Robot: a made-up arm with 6 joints.
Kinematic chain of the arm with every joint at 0, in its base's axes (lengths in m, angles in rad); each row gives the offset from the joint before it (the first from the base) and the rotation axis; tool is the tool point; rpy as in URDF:
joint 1: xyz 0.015 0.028 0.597 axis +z
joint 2: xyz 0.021 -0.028 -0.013 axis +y
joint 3: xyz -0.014 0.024 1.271 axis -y
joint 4: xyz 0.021 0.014 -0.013 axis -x
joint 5: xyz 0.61 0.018 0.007 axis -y
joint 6: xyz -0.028 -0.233 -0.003 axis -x
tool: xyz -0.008 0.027 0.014 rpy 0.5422 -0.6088 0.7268
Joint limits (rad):
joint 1: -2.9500..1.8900
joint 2: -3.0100..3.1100
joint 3: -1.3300..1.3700
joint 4: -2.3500..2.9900
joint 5: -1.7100..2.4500
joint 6: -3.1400..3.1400
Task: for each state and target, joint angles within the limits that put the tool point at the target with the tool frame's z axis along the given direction. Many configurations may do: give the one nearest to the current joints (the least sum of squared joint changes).
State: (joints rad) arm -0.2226 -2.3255 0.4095 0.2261 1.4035 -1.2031
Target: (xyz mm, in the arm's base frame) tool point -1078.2 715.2 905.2 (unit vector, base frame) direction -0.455 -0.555 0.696
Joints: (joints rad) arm -0.7303 -1.7818 -0.0457 -0.0331 1.4277 -1.5438
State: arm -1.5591 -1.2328 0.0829 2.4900 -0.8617 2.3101
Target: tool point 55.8 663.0 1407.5 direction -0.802 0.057 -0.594
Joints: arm -1.3270 -1.1335 -0.8522 2.3376 -1.0548 2.8308
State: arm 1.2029 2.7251 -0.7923 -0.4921 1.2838 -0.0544
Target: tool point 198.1 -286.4 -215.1 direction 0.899 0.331 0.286
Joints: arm 1.6188 3.1100 -0.7085 -0.3926 1.5603 -0.7347
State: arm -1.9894 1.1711 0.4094 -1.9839 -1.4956 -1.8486
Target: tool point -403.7 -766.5 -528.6 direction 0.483 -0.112 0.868
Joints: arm -2.1567 1.9861 0.3261 -2.1072 -1.2356 -1.8803
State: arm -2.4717 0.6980 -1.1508 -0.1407 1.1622 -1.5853
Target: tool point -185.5 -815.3 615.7 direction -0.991 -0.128 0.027
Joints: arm -1.5790 1.1582 -0.9906 0.0836 1.1672 -0.6836
